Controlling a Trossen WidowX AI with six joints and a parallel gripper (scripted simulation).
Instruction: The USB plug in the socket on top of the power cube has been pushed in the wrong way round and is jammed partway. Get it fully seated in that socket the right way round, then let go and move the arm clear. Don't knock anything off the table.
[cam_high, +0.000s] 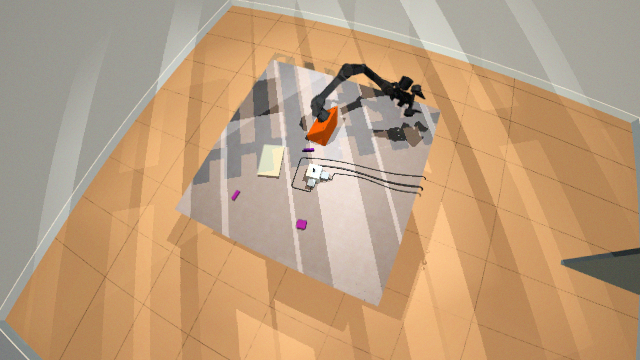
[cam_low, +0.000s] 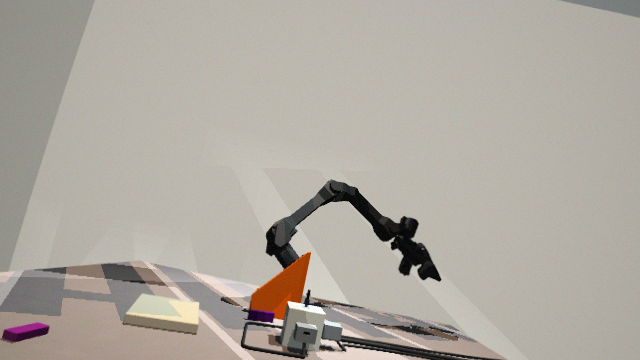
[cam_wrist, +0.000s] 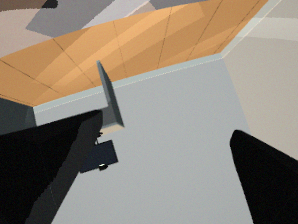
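Now: gripper tip 57 cm short of the dark USB plug, 47 cm to the left of it and 10 cm above it. Also, from my gripper tip: cream pad (76 cm to the right, 57 cm ahead, 18 cm below); purple block (87 cm to the right, 85 cm ahead, 18 cm below).
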